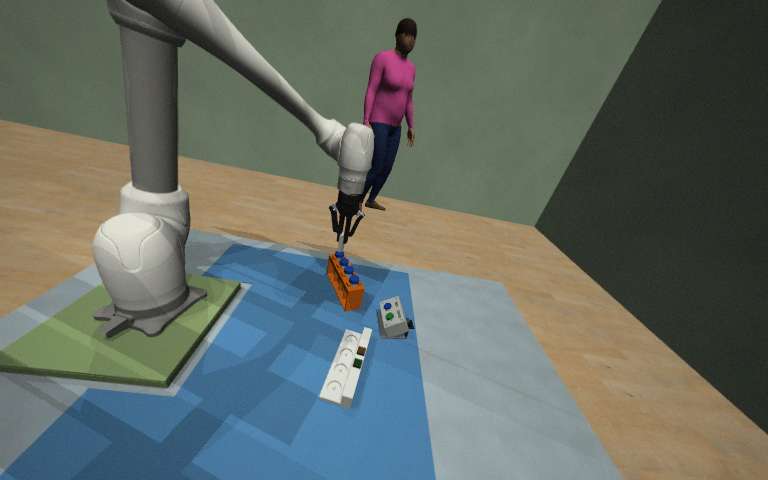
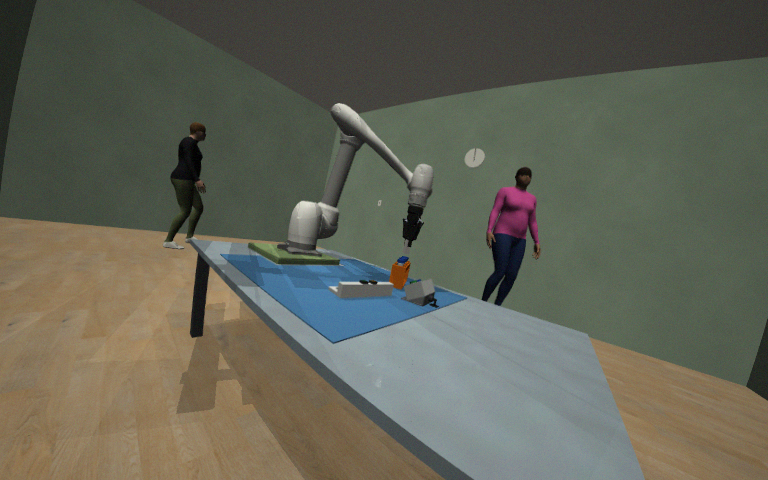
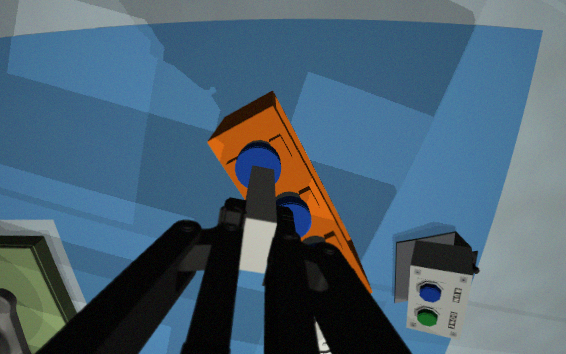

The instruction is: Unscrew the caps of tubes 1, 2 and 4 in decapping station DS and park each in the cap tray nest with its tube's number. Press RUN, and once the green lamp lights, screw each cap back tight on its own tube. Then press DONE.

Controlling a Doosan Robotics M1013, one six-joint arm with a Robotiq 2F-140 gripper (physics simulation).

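Frame: origin at the arm's base, x up, y ahead, z left, level; centimetres.
Seen in the pictures: gripper, fingertip midpoint: [image 1: 340,250] [image 2: 405,253] [image 3: 259,187]; arm's base at its link origin: [image 1: 156,304] [image 2: 300,251].
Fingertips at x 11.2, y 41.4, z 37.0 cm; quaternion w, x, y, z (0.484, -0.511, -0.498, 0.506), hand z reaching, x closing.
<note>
Offsets run from my fingertips to a thing's top centre. Level surfaces: height alone.
The orange decapping station {dx -3.5, dy +4.6, dz -5.5 cm} [image 1: 353,298] [image 2: 399,275] [image 3: 290,172] stands upright with several blue caps in a row on top. My gripper [image 1: 340,247] [image 2: 406,251] [image 3: 259,187] is shut and empty. Its fingertips are at or just above the far end cap {dx -1.7, dy -0.2, dz +0.6 cm} [image 1: 339,254] [image 3: 243,165]; contact cannot be told. Tube numbers are not readable. The white cap tray {dx -8.5, dy +16.5, dz -35.0 cm} [image 1: 353,386] [image 2: 365,290] has bare round nests, and a brown-amber lamp {dx -8.5, dy +19.3, dz -32.9 cm} [image 1: 361,350] and a dark green lamp {dx -8.5, dy +19.4, dz -36.9 cm} [image 1: 357,362]. The grey button box {dx -5.4, dy +26.1, dz -15.5 cm} [image 1: 397,325] [image 2: 419,292] [image 3: 444,316] has a blue RUN button {dx -6.3, dy +23.2, dz -14.1 cm} [image 1: 387,306] [image 3: 430,292] and a green DONE button {dx -6.3, dy +24.7, dz -18.4 cm} [image 1: 389,316] [image 3: 427,317].
A blue mat {dx -13.8 cm} [image 1: 237,447] [image 2: 334,322] lies under the station, tray and box on the grey table {dx -14.1 cm} [image 1: 481,362] [image 2: 498,384]. The arm stands on a green base plate [image 1: 141,362] [image 2: 266,253]. A person in pink [image 1: 390,84] [image 2: 515,209] stands beyond the table; another in black [image 2: 188,158] is farther left.
</note>
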